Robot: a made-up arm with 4 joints. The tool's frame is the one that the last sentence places.
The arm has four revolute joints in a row. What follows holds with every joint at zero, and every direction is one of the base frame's.
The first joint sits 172 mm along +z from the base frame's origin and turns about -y.
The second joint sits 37 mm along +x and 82 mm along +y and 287 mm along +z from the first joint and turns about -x.
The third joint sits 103 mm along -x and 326 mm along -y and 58 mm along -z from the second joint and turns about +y.
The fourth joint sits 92 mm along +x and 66 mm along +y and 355 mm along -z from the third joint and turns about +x.
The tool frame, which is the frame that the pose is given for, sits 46 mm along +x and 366 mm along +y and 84 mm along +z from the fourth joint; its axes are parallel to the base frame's.
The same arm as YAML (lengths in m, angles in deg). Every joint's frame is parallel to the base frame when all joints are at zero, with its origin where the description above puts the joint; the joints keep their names.
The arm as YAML. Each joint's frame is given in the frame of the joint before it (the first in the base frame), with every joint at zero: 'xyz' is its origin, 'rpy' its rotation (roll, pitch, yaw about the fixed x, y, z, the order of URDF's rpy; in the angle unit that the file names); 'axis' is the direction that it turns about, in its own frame. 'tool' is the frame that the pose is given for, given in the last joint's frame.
units:
  length: m
  angle: deg
joints:
  - name: joint 1
    type: revolute
    origin:
      xyz: [0.0, 0.0, 0.172]
      rpy: [0.0, 0.0, 0.0]
    axis: [0.0, -1.0, 0.0]
  - name: joint 2
    type: revolute
    origin:
      xyz: [0.037, 0.082, 0.287]
      rpy: [0.0, 0.0, 0.0]
    axis: [-1.0, 0.0, 0.0]
  - name: joint 3
    type: revolute
    origin:
      xyz: [-0.103, -0.326, -0.058]
      rpy: [0.0, 0.0, 0.0]
    axis: [0.0, 1.0, 0.0]
  - name: joint 4
    type: revolute
    origin:
      xyz: [0.092, 0.066, -0.355]
      rpy: [0.0, 0.0, 0.0]
    axis: [1.0, 0.0, 0.0]
tool:
  origin:
    xyz: [0.046, 0.366, 0.084]
    rpy: [0.0, 0.0, 0.0]

